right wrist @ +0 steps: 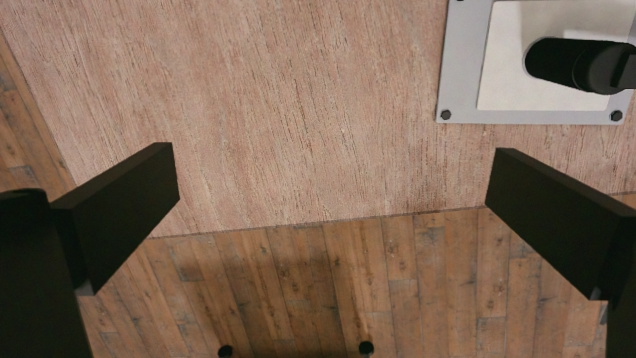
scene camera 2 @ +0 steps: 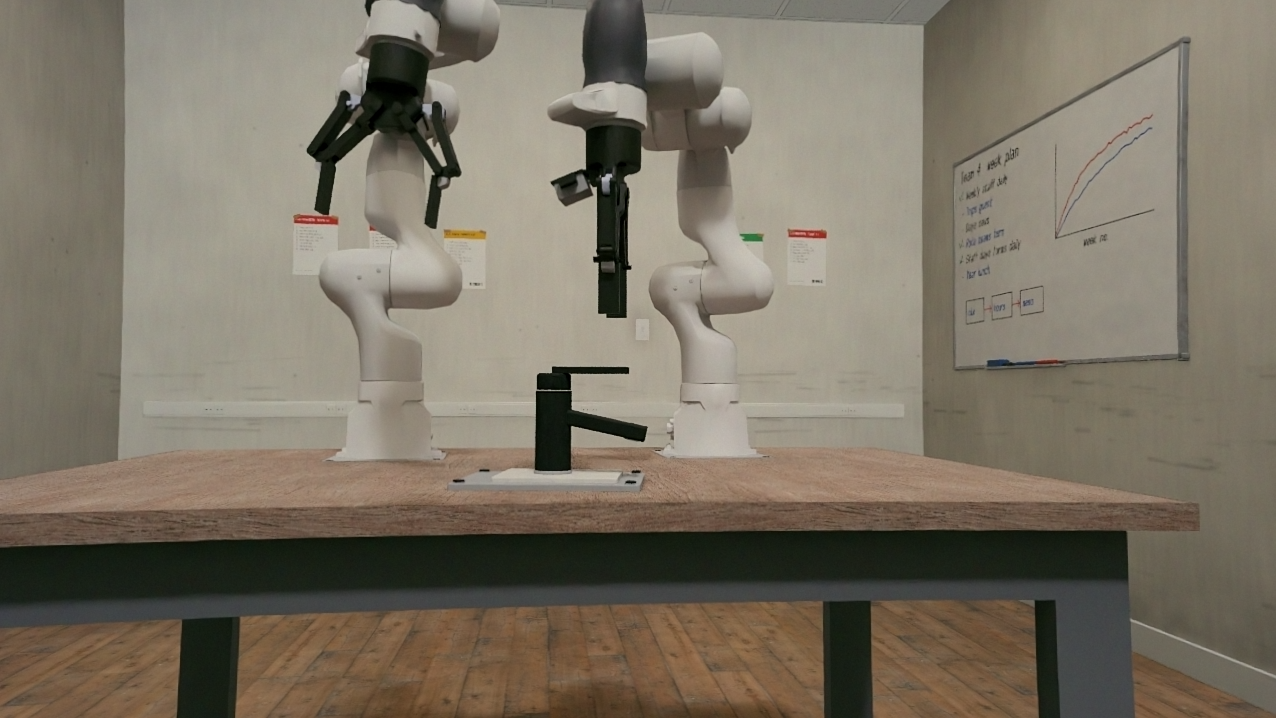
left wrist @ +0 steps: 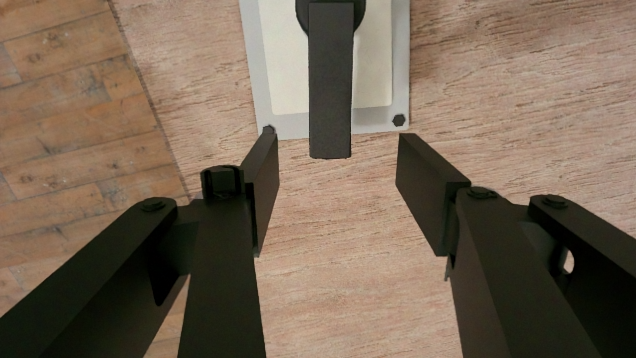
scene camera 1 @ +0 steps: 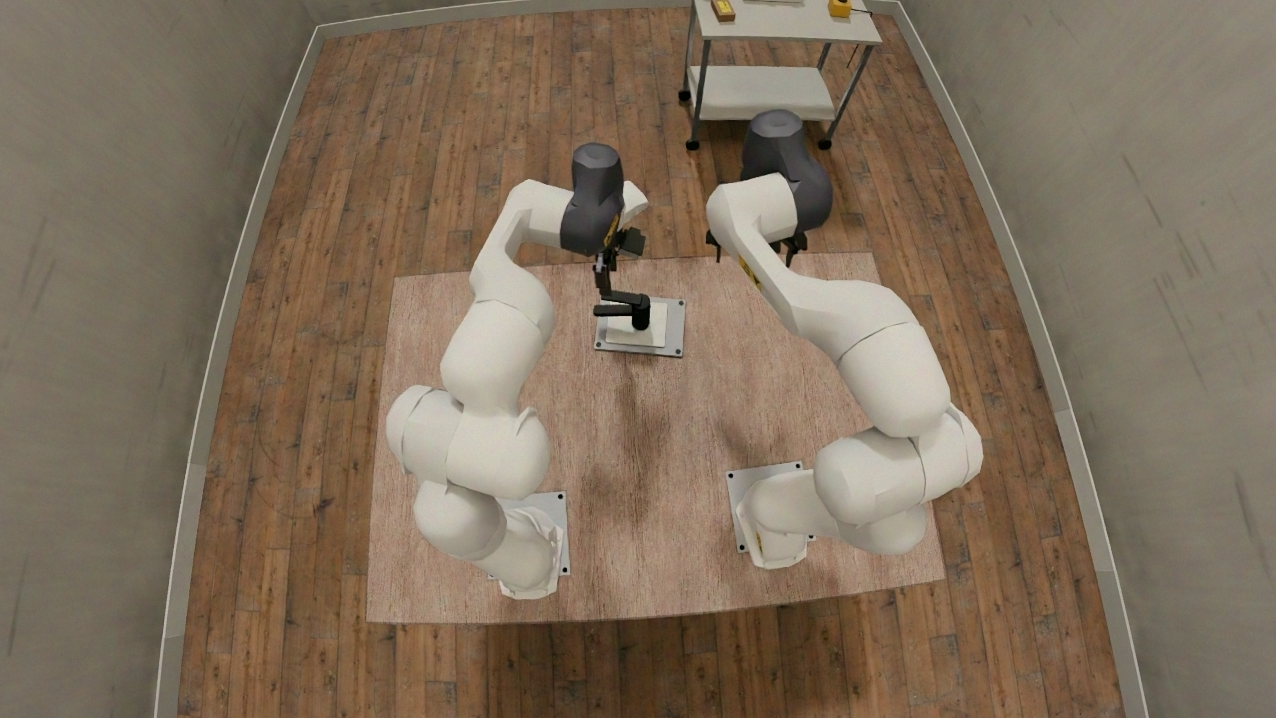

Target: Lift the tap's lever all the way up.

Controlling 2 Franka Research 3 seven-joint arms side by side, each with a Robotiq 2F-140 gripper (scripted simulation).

Labels:
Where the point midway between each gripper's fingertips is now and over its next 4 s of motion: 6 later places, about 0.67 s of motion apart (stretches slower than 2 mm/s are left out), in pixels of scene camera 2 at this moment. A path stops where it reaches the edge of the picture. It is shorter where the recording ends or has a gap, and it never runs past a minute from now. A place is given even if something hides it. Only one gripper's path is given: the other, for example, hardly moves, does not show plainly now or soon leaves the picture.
My left gripper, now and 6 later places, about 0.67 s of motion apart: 612,315; 613,326; 613,346; 612,356; 612,365; 612,384; 611,392

